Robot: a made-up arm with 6 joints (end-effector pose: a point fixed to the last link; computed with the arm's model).
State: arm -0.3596 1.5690 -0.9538 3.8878 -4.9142 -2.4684
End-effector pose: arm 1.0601 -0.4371 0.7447 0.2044 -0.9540 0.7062
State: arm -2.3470 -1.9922 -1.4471 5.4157 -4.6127 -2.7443
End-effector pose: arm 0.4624 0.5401 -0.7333 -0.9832 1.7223 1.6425
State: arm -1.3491 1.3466 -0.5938 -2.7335 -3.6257 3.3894
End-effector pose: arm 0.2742 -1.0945 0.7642 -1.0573 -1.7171 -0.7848
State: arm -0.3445 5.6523 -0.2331 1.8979 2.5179 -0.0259
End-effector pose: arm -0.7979 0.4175 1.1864 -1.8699 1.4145 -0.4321
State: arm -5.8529 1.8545 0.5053 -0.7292 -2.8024 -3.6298
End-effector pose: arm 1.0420 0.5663 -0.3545 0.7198 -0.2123 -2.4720
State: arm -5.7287 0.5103 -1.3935 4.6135 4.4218 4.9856
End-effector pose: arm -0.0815 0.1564 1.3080 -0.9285 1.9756 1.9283
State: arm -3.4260 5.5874 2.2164 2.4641 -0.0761 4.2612
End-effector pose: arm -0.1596 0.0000 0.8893 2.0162 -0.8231 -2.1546
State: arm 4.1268 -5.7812 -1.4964 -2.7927 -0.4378 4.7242
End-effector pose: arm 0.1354 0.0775 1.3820 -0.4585 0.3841 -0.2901
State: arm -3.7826 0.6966 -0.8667 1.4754 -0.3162 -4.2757
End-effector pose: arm -0.3558 0.2524 1.5565 -0.1838 0.3245 -0.2695
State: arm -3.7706 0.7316 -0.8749 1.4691 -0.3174 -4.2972
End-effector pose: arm -0.3922 0.2726 1.5395 -0.2025 0.2995 -0.2895
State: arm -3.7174 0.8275 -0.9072 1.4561 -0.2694 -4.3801
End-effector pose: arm -0.4968 0.3030 1.4878 -0.2053 0.2059 -0.3450
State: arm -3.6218 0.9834 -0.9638 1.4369 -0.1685 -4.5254
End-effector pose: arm -0.6670 0.3145 1.3863 -0.1615 0.0472 -0.4278
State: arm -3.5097 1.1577 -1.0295 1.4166 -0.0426 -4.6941
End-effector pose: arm -0.8458 0.2774 1.2492 -0.0564 -0.1172 -0.5060
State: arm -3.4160 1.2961 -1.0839 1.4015 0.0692 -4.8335
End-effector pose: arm -0.9701 0.2108 1.1249 0.0707 -0.2261 -0.5550
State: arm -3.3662 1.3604 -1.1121 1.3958 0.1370 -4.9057
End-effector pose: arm -1.0201 0.1627 1.0633 0.1556 -0.2651 -0.5716
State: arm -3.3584 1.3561 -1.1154 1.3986 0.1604 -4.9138
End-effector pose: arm -1.0164 0.1506 1.0677 0.1803 -0.2580 -0.5666
